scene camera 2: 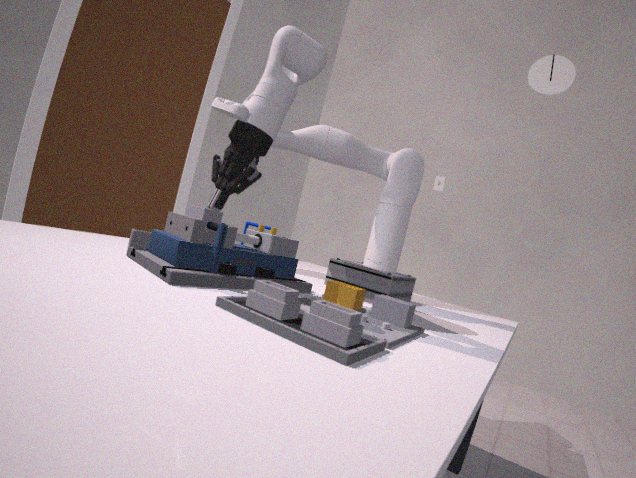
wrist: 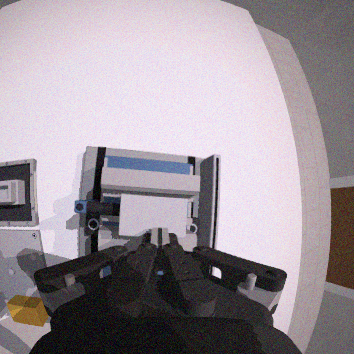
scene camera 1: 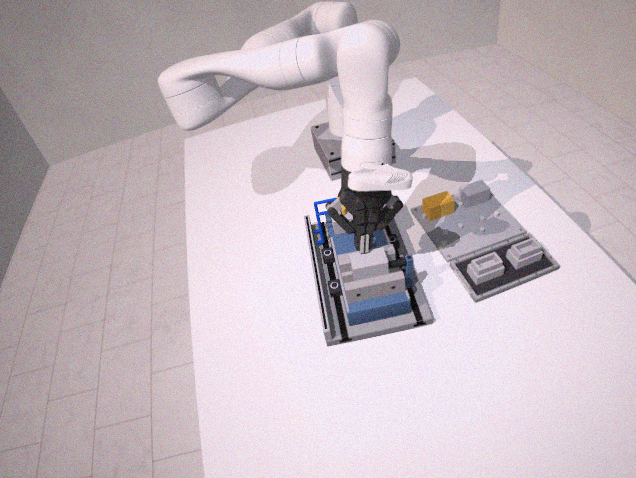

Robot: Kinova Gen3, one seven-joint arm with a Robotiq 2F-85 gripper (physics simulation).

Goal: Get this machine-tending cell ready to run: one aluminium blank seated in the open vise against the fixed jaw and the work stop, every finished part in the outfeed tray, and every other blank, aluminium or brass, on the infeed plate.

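Frame: origin at the arm's base, x right, y up, z back, level; centimetres.
Where they show: gripper, fingertip midpoint: [scene camera 2: 213,210] [wrist: 159,237] [scene camera 1: 362,250]; arm's base, link origin: [scene camera 2: 379,268].
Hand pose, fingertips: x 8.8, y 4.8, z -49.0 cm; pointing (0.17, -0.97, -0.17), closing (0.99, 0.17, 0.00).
Observation:
Each offset is from my fingertips to the top centre of the thing. "spot": to the spot under its first point.
My gripper [scene camera 1: 365,250] [scene camera 2: 211,206] [wrist: 159,237] is shut and empty, its tips at the rear top edge of an aluminium blank @(dx -0.5, dy +0.0, dz -1.9 cm) [scene camera 1: 369,264] [scene camera 2: 212,217] [wrist: 152,212]; contact is unclear. The blank sits level in the vise @(dx -0.5, dy -1.7, dz +4.9 cm) [scene camera 1: 380,309] [scene camera 2: 195,256] [wrist: 147,165], behind the fixed jaw [scene camera 1: 375,288] [scene camera 2: 184,225] [wrist: 150,181], beside the work stop @(spot: dx -7.3, dy -5.1, dz -3.1 cm) [scene camera 1: 409,272] [scene camera 2: 221,241] [wrist: 80,206]. Small gaps cannot be judged. A brass blank @(dx -20.7, dy -7.2, dz +15.8 cm) [scene camera 1: 438,205] [scene camera 2: 343,295] [wrist: 26,311] and a grey blank @(dx -29.8, dy -7.2, dz +16.7 cm) [scene camera 1: 475,194] [scene camera 2: 393,311] stand on the infeed plate @(dx -25.7, dy -10.8, dz +11.4 cm) [scene camera 1: 498,230]. Two finished parts @(spot: dx -21.5, dy -7.8, dz -4.9 cm) [scene camera 1: 485,269] @(spot: dx -32.5, dy -9.2, dz -4.2 cm) [scene camera 2: 331,324] lie in the outfeed tray [scene camera 1: 516,284] [scene camera 2: 282,332] [wrist: 34,192].
A blue frame @(spot: dx +5.9, dy -2.4, dz +12.8 cm) [scene camera 1: 316,221] [scene camera 2: 246,225] stands at the rear of the vise base. A raised rail @(spot: dx +8.7, dy -6.6, dz +3.7 cm) [scene camera 1: 315,272] [wrist: 209,200] runs along the vise base's side opposite the stop. The robot's mount [scene camera 1: 324,146] [scene camera 2: 354,272] is behind the vise. The infeed plate and outfeed tray adjoin.

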